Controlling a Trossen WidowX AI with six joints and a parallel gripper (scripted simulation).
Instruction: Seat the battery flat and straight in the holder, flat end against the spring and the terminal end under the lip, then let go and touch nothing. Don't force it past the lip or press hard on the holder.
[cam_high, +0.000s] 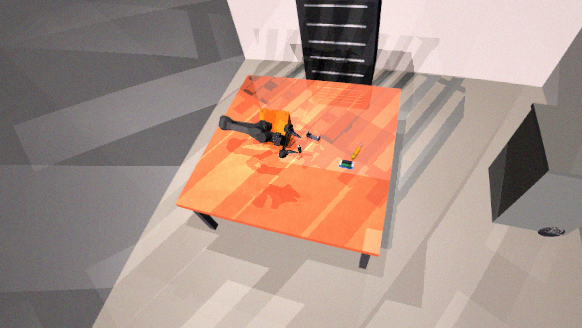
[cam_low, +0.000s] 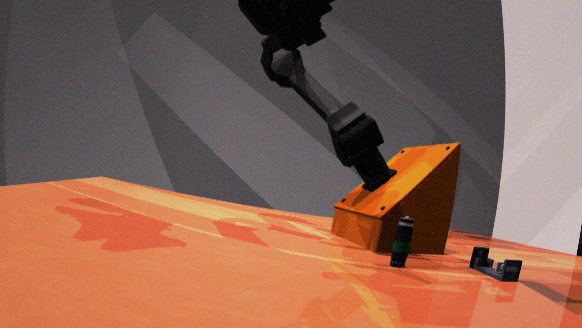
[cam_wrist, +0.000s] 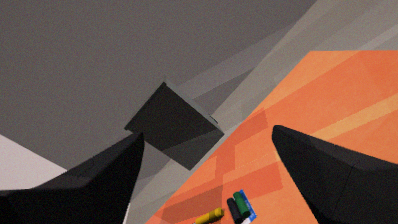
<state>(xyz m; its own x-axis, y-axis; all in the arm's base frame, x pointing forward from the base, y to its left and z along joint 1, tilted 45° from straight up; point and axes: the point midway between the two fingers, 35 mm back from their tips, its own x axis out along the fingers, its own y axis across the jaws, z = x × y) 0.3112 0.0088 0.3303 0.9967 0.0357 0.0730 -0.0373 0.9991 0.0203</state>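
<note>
The battery lies 300 mm below my gripper tip, 170 mm to the left of it and 110 mm behind it. The rest, counted from my gripper tip: yellow screwdriver: 320 mm below, 300 mm to the left, 250 mm ahead.
</note>
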